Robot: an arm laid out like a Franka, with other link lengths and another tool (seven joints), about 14 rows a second.
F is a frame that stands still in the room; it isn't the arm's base.
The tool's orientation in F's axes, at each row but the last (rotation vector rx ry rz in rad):
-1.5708 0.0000 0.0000
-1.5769 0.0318 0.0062
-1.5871 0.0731 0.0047
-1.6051 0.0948 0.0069
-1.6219 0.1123 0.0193
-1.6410 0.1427 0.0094
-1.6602 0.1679 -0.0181
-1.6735 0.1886 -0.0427
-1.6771 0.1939 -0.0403
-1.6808 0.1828 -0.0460
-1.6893 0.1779 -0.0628
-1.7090 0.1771 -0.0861
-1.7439 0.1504 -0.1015
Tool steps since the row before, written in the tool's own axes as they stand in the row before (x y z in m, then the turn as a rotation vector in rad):
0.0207 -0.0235 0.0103 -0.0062 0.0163 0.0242
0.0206 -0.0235 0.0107 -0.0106 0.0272 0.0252
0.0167 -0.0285 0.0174 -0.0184 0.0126 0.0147
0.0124 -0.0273 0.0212 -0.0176 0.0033 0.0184
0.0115 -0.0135 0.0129 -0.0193 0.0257 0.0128
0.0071 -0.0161 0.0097 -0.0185 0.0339 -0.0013
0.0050 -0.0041 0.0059 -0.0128 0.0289 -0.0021
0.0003 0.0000 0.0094 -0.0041 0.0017 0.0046
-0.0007 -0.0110 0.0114 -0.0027 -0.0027 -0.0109
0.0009 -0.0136 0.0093 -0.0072 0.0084 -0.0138
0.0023 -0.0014 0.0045 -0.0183 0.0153 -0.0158
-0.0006 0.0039 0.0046 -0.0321 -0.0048 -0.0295
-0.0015 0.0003 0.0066 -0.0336 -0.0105 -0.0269
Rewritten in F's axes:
0.0207 0.0103 0.0235 -0.0062 0.0242 -0.0163
0.0213 0.0105 0.0229 -0.0108 0.0252 -0.0271
0.0188 0.0171 0.0273 -0.0184 0.0153 -0.0119
0.0153 0.0214 0.0257 -0.0167 0.0192 -0.0029
0.0133 0.0128 0.0118 -0.0207 0.0126 -0.0247
0.0094 0.0101 0.0146 -0.0218 -0.0020 -0.0318
0.0060 0.0056 0.0030 -0.0158 -0.0030 -0.0273
0.0016 0.0092 -0.0011 -0.0036 0.0050 -0.0019
0.0021 0.0124 0.0096 -0.0039 -0.0100 0.0042
0.0034 0.0105 0.0123 -0.0098 -0.0134 -0.0061
0.0030 0.0042 0.0007 -0.0216 -0.0145 -0.0120
-0.0001 0.0041 -0.0045 -0.0360 -0.0228 0.0105
-0.0005 0.0066 -0.0014 -0.0368 -0.0190 0.0157

